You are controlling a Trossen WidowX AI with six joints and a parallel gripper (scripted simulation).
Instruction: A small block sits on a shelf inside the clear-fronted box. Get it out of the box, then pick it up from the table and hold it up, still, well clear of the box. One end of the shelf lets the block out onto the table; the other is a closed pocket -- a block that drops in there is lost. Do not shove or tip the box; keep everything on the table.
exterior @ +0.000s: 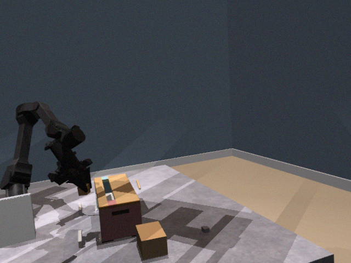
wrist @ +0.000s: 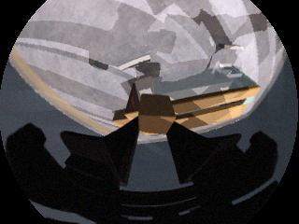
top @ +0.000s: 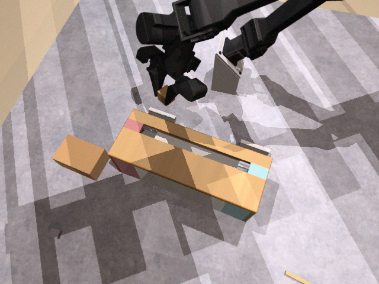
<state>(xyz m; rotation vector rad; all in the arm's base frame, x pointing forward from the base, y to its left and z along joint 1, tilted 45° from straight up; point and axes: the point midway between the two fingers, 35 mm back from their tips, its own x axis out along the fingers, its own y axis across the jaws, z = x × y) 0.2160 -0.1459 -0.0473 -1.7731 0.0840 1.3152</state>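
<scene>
Right now the block is 2 cm behind my gripper tip and 1 cm to the left of it. From my gripper tip the other things lie so: box 11 cm to the left, 11 cm below, 8 cm ahead; then thin stick 47 cm to the left, 34 cm ahead, 17 cm below.
</scene>
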